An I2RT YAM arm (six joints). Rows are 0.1 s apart.
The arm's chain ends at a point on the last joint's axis. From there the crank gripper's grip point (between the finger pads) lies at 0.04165 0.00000 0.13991 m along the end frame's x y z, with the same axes.
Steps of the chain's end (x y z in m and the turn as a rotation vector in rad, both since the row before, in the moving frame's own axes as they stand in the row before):
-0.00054 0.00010 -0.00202 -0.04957 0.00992 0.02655
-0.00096 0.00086 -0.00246 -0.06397 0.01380 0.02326
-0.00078 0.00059 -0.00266 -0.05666 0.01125 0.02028
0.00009 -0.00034 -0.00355 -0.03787 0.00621 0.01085
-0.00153 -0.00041 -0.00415 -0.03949 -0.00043 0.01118
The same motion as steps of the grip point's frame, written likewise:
0.00074 0.00814 -0.00264 -0.04957 0.00992 0.02655
0.00085 0.01077 -0.00336 -0.06397 0.01380 0.02326
0.00070 0.00936 -0.00339 -0.05666 0.01125 0.02028
0.00093 0.00541 -0.00392 -0.03787 0.00621 0.01085
-0.00162 0.00558 -0.00425 -0.03949 -0.00043 0.01118

